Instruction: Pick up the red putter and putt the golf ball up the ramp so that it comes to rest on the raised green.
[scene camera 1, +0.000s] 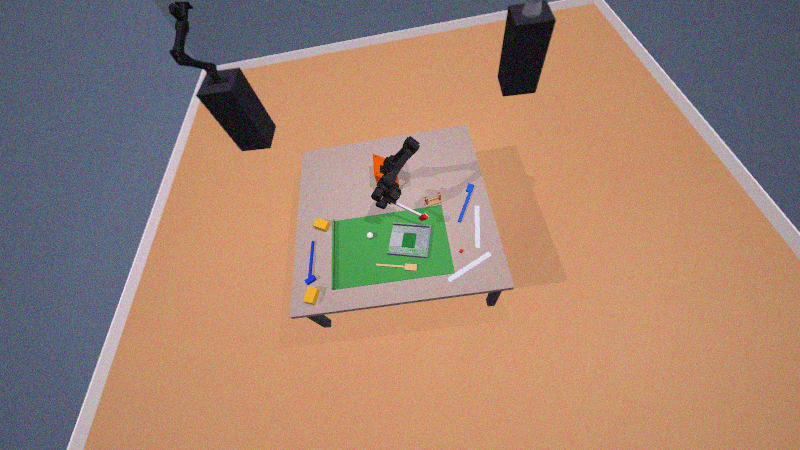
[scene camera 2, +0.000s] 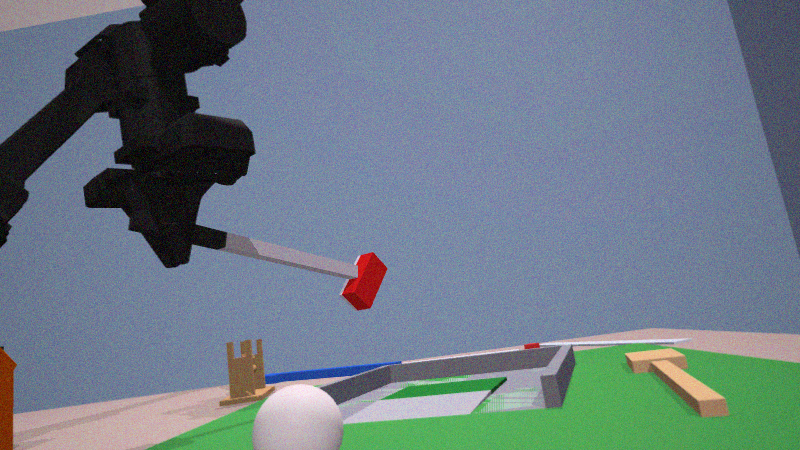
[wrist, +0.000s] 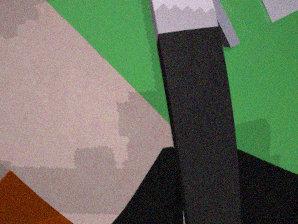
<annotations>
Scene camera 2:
my gripper: 177, 265
wooden stand: 247, 383
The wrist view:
my gripper: 189, 154
</annotations>
